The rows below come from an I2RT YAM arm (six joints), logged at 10 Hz.
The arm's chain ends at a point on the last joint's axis. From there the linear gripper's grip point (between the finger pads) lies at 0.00 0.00 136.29 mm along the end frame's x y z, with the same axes.
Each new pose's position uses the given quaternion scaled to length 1; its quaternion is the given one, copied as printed.
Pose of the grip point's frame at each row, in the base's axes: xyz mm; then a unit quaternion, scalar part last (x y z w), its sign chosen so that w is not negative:
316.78 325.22 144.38 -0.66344 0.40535 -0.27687 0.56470
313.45 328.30 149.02 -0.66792 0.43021 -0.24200 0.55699
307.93 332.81 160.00 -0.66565 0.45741 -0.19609 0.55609
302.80 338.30 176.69 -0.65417 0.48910 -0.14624 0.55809
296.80 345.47 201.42 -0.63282 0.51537 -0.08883 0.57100
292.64 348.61 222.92 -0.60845 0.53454 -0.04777 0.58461
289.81 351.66 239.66 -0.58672 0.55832 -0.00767 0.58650
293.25 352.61 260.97 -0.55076 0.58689 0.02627 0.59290
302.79 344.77 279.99 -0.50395 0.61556 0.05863 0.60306
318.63 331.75 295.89 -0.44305 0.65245 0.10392 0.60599
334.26 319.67 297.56 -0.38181 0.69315 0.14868 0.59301
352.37 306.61 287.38 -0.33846 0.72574 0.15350 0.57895
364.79 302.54 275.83 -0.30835 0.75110 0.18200 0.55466
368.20 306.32 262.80 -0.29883 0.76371 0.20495 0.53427
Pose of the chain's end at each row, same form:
204.32 253.69 172.85 -0.66344 0.40535 -0.27687 0.56470
204.07 255.27 184.78 -0.66792 0.43021 -0.24200 0.55699
203.02 256.36 201.52 -0.66565 0.45741 -0.19609 0.55609
202.32 258.28 222.25 -0.65417 0.48910 -0.14624 0.55809
201.26 259.45 246.69 -0.63282 0.51537 -0.08883 0.57100
199.54 258.61 265.43 -0.60845 0.53454 -0.04777 0.58461
199.33 259.03 282.17 -0.58672 0.55832 -0.00767 0.58650
202.34 259.40 301.25 -0.55076 0.58689 0.02627 0.59290
209.66 252.09 316.21 -0.50395 0.61556 0.05863 0.60306
223.41 240.09 329.14 -0.44305 0.65245 0.10392 0.60599
237.69 229.86 331.97 -0.38181 0.69315 0.14868 0.59301
252.00 222.83 325.88 -0.33846 0.72574 0.15350 0.57895
266.53 218.66 319.23 -0.30835 0.75110 0.18200 0.55466
273.67 220.14 309.83 -0.29883 0.76371 0.20495 0.53427

